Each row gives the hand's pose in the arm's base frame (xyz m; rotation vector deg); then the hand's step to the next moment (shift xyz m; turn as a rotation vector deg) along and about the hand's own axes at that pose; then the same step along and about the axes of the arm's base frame.
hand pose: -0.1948 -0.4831 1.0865 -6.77 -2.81 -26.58
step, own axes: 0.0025 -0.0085 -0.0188 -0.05 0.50 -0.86
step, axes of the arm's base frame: -0.0012 -0.0110 -0.0176 0.20 0.36 -0.91
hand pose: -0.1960 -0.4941 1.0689 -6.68 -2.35 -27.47
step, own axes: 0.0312 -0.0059 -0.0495 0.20 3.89 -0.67
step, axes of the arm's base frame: 0.0255 -0.0255 -0.0464 1.98 3.25 -1.05
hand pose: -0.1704 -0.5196 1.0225 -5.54 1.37 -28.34
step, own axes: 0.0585 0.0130 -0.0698 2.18 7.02 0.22
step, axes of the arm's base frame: 0.0544 -0.0225 -0.0707 5.25 5.13 -0.47
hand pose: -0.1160 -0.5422 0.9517 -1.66 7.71 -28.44
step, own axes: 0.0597 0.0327 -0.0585 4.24 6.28 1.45
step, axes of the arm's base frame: 0.0595 0.0006 -0.0672 6.86 3.49 0.54
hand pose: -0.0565 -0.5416 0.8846 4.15 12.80 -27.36
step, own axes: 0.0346 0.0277 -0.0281 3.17 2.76 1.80
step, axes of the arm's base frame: 0.0372 0.0125 -0.0348 4.37 0.81 1.07
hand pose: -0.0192 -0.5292 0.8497 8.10 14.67 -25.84
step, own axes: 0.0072 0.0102 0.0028 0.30 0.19 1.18
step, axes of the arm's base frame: 0.0114 0.0056 0.0015 0.60 -0.18 1.06
